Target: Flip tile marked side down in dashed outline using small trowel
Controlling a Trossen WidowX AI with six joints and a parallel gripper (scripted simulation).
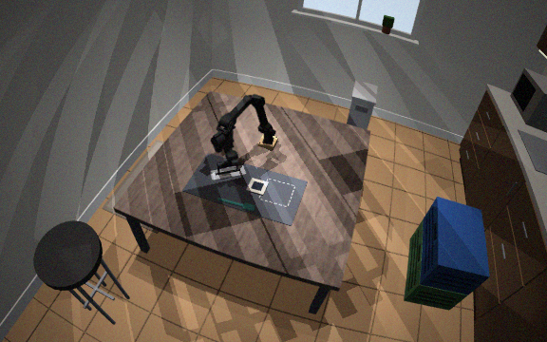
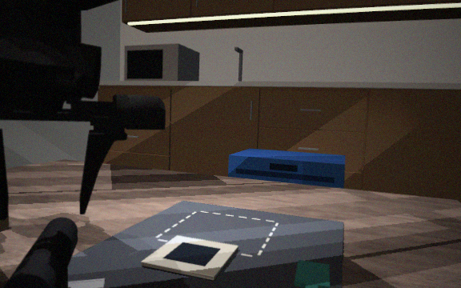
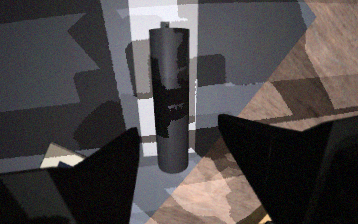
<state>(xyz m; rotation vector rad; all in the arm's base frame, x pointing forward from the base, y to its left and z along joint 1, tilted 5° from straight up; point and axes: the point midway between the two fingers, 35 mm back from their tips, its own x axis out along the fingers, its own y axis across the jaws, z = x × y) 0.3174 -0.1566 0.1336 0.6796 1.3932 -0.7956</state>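
Now: the trowel 70 mm below my gripper tip, 20 mm to the left of it and 10 mm behind it. Round my gripper tip: tile: 190 mm to the left, 100 mm below, 60 mm ahead; grey mat: 130 mm below, 120 mm to the left, 80 mm ahead; teal tool: 220 mm ahead, 130 mm to the left, 110 mm below.
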